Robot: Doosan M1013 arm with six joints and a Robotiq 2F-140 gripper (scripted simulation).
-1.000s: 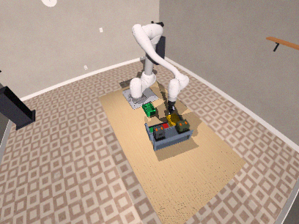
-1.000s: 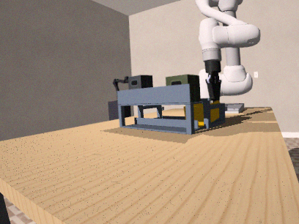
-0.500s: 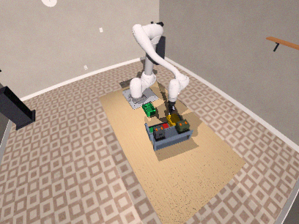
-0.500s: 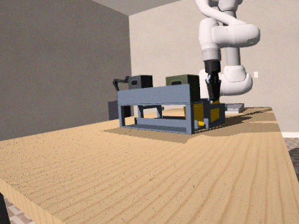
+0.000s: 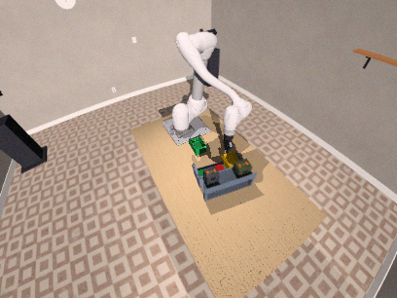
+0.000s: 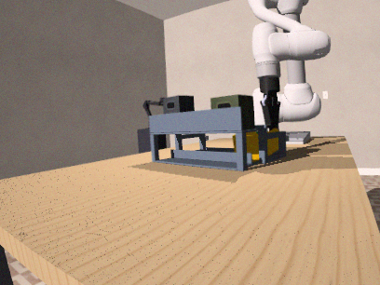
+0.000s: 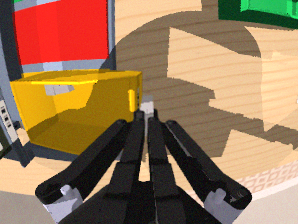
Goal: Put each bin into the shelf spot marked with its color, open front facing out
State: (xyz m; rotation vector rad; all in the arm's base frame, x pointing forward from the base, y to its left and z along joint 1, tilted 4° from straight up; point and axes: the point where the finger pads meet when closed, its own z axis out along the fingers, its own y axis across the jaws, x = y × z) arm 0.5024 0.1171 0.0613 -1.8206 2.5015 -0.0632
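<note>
My gripper is now 9 cm short of the yellow bin, 3 cm to the left of it and 1 cm above it. The rest, counted from my hand: dark box 29 cm to the right, 16 cm ahead, 10 cm above; then green bin 23 cm behind, 13 cm to the right, 2 cm below.
</note>
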